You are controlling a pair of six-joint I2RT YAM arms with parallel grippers.
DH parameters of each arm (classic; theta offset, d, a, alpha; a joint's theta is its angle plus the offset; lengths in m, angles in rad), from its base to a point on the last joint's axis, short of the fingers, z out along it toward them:
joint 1: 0 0.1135 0.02 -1.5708
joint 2: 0 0 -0.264 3.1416
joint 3: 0.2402 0 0.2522 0
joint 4: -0.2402 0 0.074 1.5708
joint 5: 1.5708 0 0 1.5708
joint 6: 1.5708 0.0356 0 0
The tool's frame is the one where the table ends.
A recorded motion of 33 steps. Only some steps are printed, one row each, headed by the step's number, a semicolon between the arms.
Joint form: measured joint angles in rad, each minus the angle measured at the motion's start. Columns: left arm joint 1, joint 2, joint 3, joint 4, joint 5, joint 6; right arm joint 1, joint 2, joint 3, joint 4, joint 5, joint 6.
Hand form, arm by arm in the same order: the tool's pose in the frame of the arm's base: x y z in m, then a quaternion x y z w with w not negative. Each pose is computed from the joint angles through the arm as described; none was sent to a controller.
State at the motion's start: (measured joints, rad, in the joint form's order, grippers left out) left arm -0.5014 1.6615 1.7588 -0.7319 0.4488 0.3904; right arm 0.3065 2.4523 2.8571 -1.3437 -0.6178 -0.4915
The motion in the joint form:
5: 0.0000 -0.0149 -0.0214 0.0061 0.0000 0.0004; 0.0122 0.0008 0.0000 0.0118 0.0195 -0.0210
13: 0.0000 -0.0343 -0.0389 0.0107 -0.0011 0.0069; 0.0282 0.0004 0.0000 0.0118 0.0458 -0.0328
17: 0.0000 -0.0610 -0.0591 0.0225 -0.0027 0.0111; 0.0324 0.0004 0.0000 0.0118 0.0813 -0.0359
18: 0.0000 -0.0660 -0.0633 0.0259 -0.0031 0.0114; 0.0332 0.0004 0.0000 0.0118 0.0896 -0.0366
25: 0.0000 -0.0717 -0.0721 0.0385 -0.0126 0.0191; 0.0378 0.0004 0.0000 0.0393 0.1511 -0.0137
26: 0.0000 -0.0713 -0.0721 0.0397 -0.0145 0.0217; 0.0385 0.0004 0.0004 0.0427 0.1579 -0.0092
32: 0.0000 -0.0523 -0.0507 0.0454 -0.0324 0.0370; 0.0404 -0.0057 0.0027 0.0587 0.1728 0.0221
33: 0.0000 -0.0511 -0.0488 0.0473 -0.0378 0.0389; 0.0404 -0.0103 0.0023 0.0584 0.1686 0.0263
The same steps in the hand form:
5: 0.3117 -0.1885 0.3958 0.46597 0.74168 -0.22261 0.42805; 0.4567 0.1718 0.3499 -0.45123 0.79187 0.24909 0.32755
13: 0.3075 -0.1861 0.3971 0.46816 0.73880 -0.22056 0.43170; 0.4543 0.1784 0.3497 -0.46009 0.79038 0.23773 0.32726
17: 0.3018 -0.1830 0.4005 0.46930 0.73365 -0.21843 0.44024; 0.4543 0.1794 0.3492 -0.46001 0.79514 0.22164 0.32714
18: 0.3009 -0.1824 0.4011 0.46930 0.73262 -0.21807 0.44213; 0.4543 0.1796 0.3491 -0.45989 0.79626 0.21785 0.32711
25: 0.3005 -0.1819 0.4012 0.47046 0.73024 -0.21200 0.44775; 0.4569 0.1809 0.3500 -0.44793 0.80569 0.19191 0.33674
26: 0.3007 -0.1819 0.4011 0.47108 0.72978 -0.21058 0.44851; 0.4572 0.1811 0.3502 -0.44583 0.80694 0.18937 0.33798
32: 0.3058 -0.1841 0.4021 0.47356 0.72749 -0.19918 0.45479; 0.4568 0.1814 0.3546 -0.43308 0.81112 0.18649 0.34605
33: 0.3063 -0.1841 0.4025 0.47330 0.72739 -0.19635 0.45645; 0.4557 0.1812 0.3567 -0.43196 0.81059 0.18889 0.34739

